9 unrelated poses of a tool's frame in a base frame.
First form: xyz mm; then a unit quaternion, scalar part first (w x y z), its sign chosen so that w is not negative.
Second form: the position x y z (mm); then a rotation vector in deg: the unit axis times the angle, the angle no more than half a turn. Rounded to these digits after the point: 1 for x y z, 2 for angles.
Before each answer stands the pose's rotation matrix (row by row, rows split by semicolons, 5 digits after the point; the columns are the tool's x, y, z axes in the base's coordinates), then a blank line. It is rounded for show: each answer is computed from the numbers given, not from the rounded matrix.
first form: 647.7, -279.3, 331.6, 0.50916, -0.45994, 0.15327, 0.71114
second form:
-0.05842 -0.86516 -0.49809; 0.58318 -0.43453 0.68636; -0.81024 -0.25037 0.52993

647.7, -279.3, 331.6, -63.48, 21.15, 98.15
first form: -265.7, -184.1, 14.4, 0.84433, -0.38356, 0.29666, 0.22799
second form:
0.72003 -0.61257 0.32606; 0.15742 0.60180 0.78298; -0.67585 -0.51243 0.52975

-265.7, -184.1, 14.4, -46.39, 35.88, 27.57
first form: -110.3, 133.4, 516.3, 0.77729, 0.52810, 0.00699, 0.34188
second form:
0.76614 -0.52410 0.37196; 0.53886 0.20846 -0.81619; 0.35023 0.82575 0.44212

-110.3, 133.4, 516.3, 65.45, 0.87, 42.37
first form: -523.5, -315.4, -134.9, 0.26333, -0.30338, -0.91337, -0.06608
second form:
-0.67723 0.58900 -0.44094; 0.51940 0.80719 0.28049; 0.52113 -0.03907 -0.85258

-523.5, -315.4, -134.9, -47.00, -141.51, -10.24
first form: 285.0, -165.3, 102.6, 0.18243, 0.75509, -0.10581, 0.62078
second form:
0.20688 -0.38629 0.89888; 0.06671 -0.91105 -0.40687; 0.97609 0.14413 -0.16271

285.0, -165.3, 102.6, 122.09, -17.11, 100.37
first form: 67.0, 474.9, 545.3, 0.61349, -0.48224, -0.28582, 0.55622
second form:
0.21785 -0.40680 -0.88716; 0.95814 -0.08387 0.27374; -0.18577 -0.90966 0.37150

67.0, 474.9, 545.3, -63.70, -37.76, 73.47
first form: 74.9, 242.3, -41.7, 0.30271, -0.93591, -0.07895, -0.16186
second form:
0.93514 0.24578 0.25518; 0.04979 -0.80427 0.59218; 0.35077 -0.54106 -0.76433

74.9, 242.3, -41.7, -142.15, -11.99, -24.58
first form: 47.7, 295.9, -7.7, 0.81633, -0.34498, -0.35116, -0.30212
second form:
0.57082 0.73555 -0.36488; -0.25097 0.57942 0.77542; 0.78178 -0.35105 0.51535

47.7, 295.9, -7.7, -42.15, -42.90, -36.91
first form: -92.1, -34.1, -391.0, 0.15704, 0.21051, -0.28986, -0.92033
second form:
-0.86205 0.16702 -0.47852; -0.41109 -0.78264 0.46742; -0.29644 0.59965 0.74333

-92.1, -34.1, -391.0, 34.52, -47.53, -150.90
